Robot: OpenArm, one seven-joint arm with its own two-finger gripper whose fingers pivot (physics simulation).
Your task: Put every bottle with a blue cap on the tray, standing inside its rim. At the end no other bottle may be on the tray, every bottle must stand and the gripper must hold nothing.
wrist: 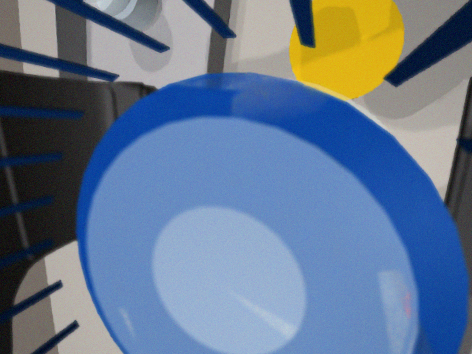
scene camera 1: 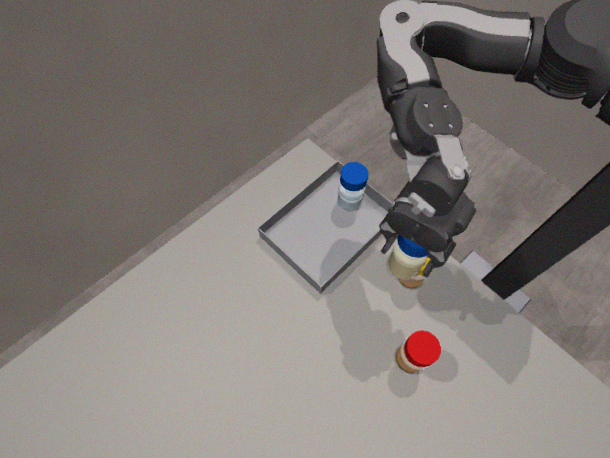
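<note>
My gripper (scene camera 1: 407,260) (wrist: 279,199) is shut on a blue-capped bottle with pale yellow contents (scene camera 1: 404,266) (wrist: 240,225), held roughly upright above the table, just right of the tray. Its cap fills much of the wrist view. Another blue-capped bottle, clear and pale (scene camera 1: 351,193) (wrist: 142,12), stands inside the tray (scene camera 1: 300,235) (wrist: 185,60) near its back corner. A yellow-capped bottle (scene camera 1: 411,284) (wrist: 345,60) with orange-brown contents stands on the table, largely hidden behind the held bottle in the scene view. A red-capped bottle (scene camera 1: 422,348) stands nearer the front.
The tray's low grey rim faces the held bottle on its left side. The table (scene camera 1: 175,340) extends to the front and left. Its back right edge runs close behind the yellow-capped bottle. A dark post (scene camera 1: 550,235) rises beyond that edge.
</note>
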